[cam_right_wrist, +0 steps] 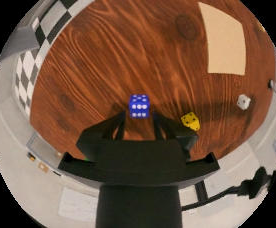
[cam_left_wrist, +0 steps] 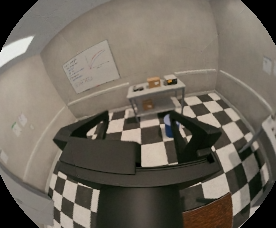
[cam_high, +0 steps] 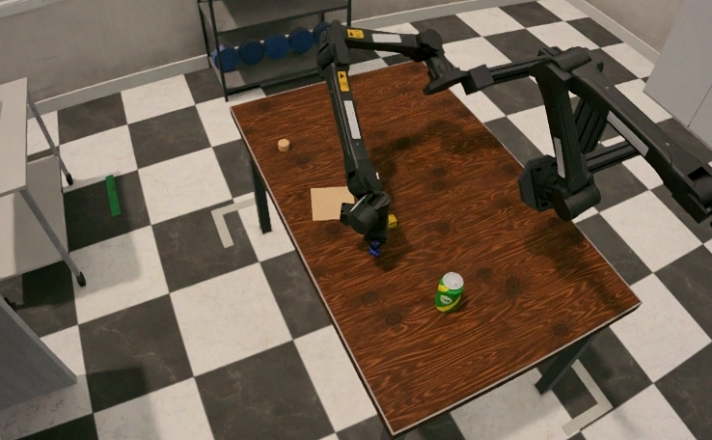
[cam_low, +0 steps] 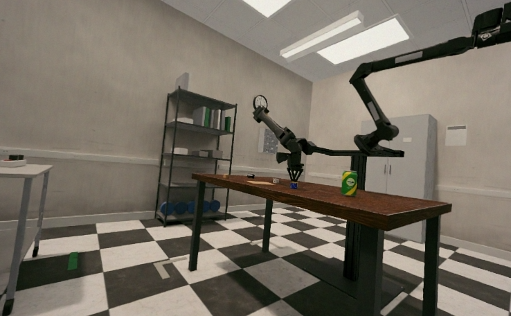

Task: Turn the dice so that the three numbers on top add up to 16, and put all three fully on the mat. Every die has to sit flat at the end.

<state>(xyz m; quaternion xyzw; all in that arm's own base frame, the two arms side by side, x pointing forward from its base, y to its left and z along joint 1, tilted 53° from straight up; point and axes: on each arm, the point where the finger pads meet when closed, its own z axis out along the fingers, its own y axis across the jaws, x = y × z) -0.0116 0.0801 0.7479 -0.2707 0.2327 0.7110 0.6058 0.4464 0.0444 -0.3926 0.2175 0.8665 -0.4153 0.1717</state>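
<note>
Now: right hand 3 cm above the blue die. From my right hand the other things lie so: yellow die: 10 cm behind, 7 cm to the right, 3 cm below; tan mat: 3 cm ahead, 23 cm to the right, 4 cm below; white die: 13 cm behind, 26 cm to the right, 3 cm below.
</note>
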